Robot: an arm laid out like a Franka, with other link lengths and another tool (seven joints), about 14 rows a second.
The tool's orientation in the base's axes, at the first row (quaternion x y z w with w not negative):
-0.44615 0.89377 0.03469 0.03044
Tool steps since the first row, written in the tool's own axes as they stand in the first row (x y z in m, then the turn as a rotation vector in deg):
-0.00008 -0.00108 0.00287 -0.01 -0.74 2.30
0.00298 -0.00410 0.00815 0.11 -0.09 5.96
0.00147 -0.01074 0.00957 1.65 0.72 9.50
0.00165 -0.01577 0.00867 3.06 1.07 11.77
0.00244 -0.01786 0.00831 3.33 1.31 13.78
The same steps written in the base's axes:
0.00098 -0.00033 -0.00289 0.65 -0.23 -2.32
0.00168 -0.00410 -0.00851 0.15 0.39 -5.95
0.00793 -0.00675 -0.01003 -1.34 -0.03 -9.58
0.01182 -0.00999 -0.00932 -2.42 -0.74 -11.94
0.01301 -0.01191 -0.00911 -2.72 -0.63 -13.96

